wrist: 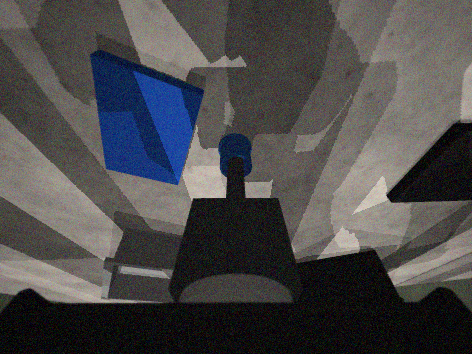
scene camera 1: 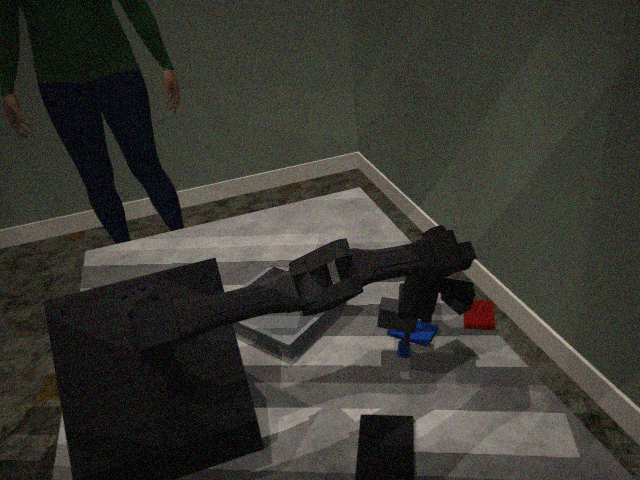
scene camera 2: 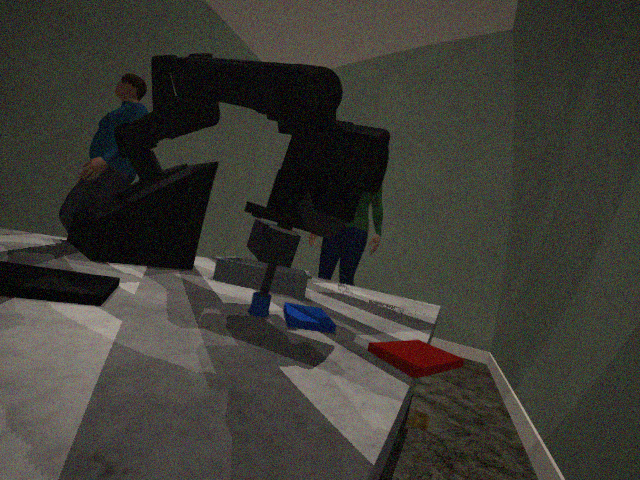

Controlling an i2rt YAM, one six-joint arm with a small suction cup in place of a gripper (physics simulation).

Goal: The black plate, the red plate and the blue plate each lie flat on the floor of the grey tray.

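Where they show: hand, its tool point: (wrist: 235,148) (scene camera 1: 403,353) (scene camera 2: 257,313); arm's base, origin of its link: (scene camera 1: 153,339) (scene camera 2: 154,181).
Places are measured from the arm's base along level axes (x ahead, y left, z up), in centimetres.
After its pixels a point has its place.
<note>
My suction cup (scene camera 1: 403,348) (scene camera 2: 259,304) (wrist: 235,152) is blue, points down and holds nothing; it hangs a little above the table, beside the blue plate. The blue plate (scene camera 1: 426,334) @(z -19.8, x 53.9, y -4.6 cm) (scene camera 2: 310,318) @(z -19.8, x 54.2, y -4.0 cm) (wrist: 120,140) @(z -19.8, x 53.5, y 0.4 cm) lies flat on the table, partly behind the wrist in scene camera 1. The red plate (scene camera 1: 479,315) @(z -20.0, x 67.7, y -5.2 cm) (scene camera 2: 416,356) @(z -20.0, x 68.0, y -6.4 cm) lies flat near the table's edge. The black plate (scene camera 1: 385,444) @(z -19.8, x 31.6, y -25.2 cm) (scene camera 2: 56,284) @(z -19.8, x 34.9, y -25.0 cm) (wrist: 440,172) @(z -19.8, x 34.2, y -21.3 cm) lies on the table on the other side of the cup. The grey tray (scene camera 1: 266,345) @(z -20.2, x 22.0, y 11.3 cm) (scene camera 2: 232,271) @(z -18.2, x 29.0, y 6.7 cm) (wrist: 145,290) @(z -17.8, x 27.0, y 31.3 cm) stands near the arm's base; the arm hides part of it.
The arm's dark base block (scene camera 1: 155,392) @(z -5.6, x -2.3, y -6.9 cm) (scene camera 2: 170,227) @(z -11.5, x 14.0, y -0.8 cm) stands beside the tray. The arm reaches over the tray in scene camera 1. The table's edge runs close past the red plate. A person in green (scene camera 1: 82,41) stands beyond the table.
</note>
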